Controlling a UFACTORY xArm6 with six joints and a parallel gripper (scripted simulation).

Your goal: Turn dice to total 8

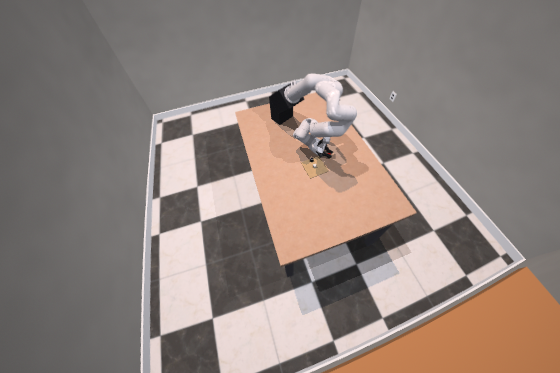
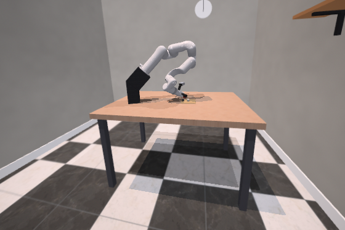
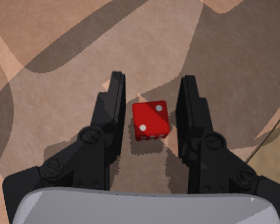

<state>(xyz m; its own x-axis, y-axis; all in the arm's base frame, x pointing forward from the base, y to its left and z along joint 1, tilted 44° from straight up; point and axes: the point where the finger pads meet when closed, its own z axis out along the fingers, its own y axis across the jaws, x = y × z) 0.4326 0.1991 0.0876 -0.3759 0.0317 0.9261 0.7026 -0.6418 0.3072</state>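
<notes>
The red die is 2 cm below my hand. From my hand the other things lie so: white die (8 cm ahead, 11 cm to the right, 1 cm below); tan mat (8 cm ahead, 11 cm to the right, 2 cm below).
</notes>
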